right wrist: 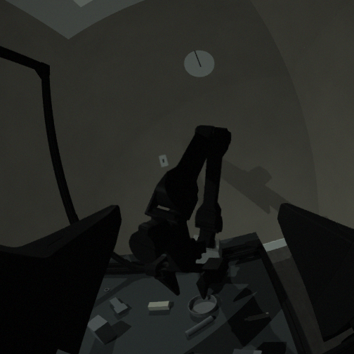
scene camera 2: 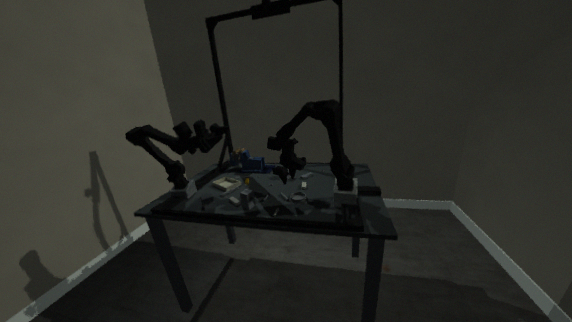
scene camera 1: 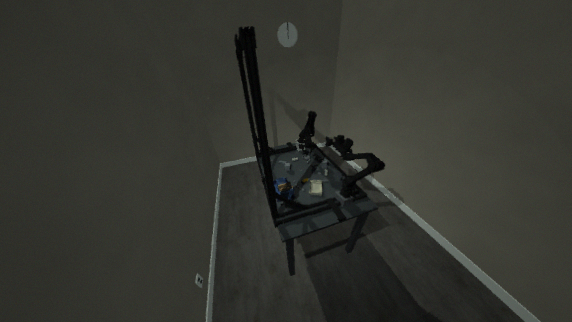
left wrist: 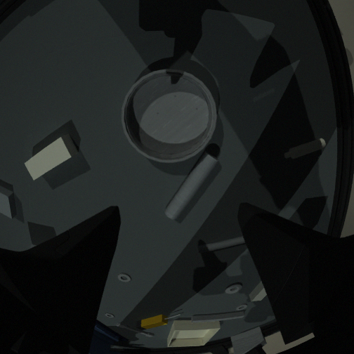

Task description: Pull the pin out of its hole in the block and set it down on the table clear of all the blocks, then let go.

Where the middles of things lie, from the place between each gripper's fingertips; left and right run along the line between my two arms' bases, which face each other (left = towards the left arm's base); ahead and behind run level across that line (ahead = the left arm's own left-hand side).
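Labels:
My right hand is 36 cm above the round dish (left wrist: 168,115), 29 cm to the right of it and 8 cm past it.
My left hand, meanwhile, is 8 cm above the dish. My left hand is also 4 cm to the right of the dish and 1 cm short of it.

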